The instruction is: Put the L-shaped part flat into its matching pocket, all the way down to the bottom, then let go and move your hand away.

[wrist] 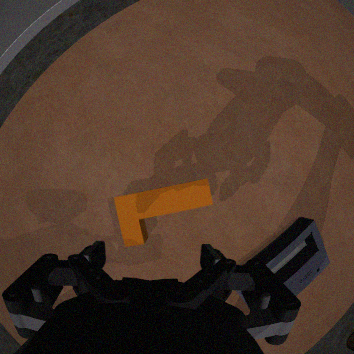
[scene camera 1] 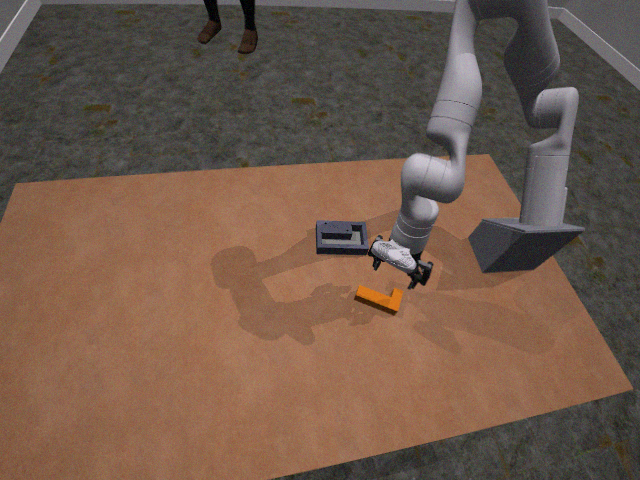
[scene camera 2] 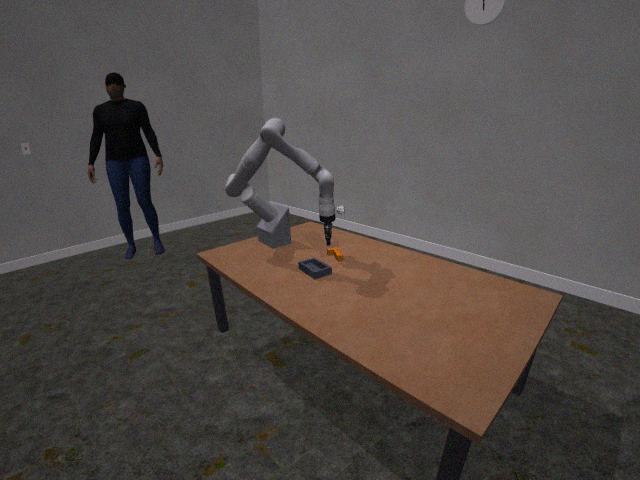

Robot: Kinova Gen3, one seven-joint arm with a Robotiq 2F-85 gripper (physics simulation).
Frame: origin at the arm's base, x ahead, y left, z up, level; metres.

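Seen in the pictures: gripper, between the fingertips: [wrist: 152, 253] [scene camera 1: 393, 277] [scene camera 2: 329, 241]; arm's base, origin of its link: [scene camera 1: 538, 223] [scene camera 2: 271, 215].
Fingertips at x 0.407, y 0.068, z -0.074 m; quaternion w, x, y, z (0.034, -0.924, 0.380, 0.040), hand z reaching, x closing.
Note:
Pixels of each thing's top centre, then the offset from my fingertips to it. Level surfaces: height alone.
- orange L-shaped part, centre of its top: [wrist: 164, 213] [scene camera 1: 379, 292] [scene camera 2: 334, 251] 0.025 m ahead, 0.015 m left, 0.052 m down
- dark blue-grey tray with the L-shaped pocket, centre of its top: [wrist: 289, 275] [scene camera 1: 342, 234] [scene camera 2: 314, 264] 0.084 m ahead, 0.167 m right, 0.045 m down
- brown table top, height of its surface: 0.082 m down
The orange L-shaped part [scene camera 1: 377, 299] [scene camera 2: 336, 253] [wrist: 170, 201] lies flat on the table, apart from the pocket. The dark blue-grey tray with the L-shaped pocket [scene camera 1: 342, 251] [scene camera 2: 314, 270] [wrist: 312, 272] stands on the table; its pocket shows a pale floor and holds no part. My gripper [scene camera 1: 392, 277] [scene camera 2: 328, 243] [wrist: 152, 253] is open and empty. It hangs above the table close to the part, with its fingers pointing down. In the wrist view the part lies ahead of the fingertips, its short leg pointing toward the gap between them.
The brown table top [scene camera 1: 155, 387] [scene camera 2: 439, 330] [wrist: 125, 100] carries the arm's grey wedge-shaped base [scene camera 1: 516, 250] [scene camera 2: 276, 232] at one end. The arm's shadows fall across the part and the table. A person [scene camera 2: 124, 134] stands on the floor beyond the table.

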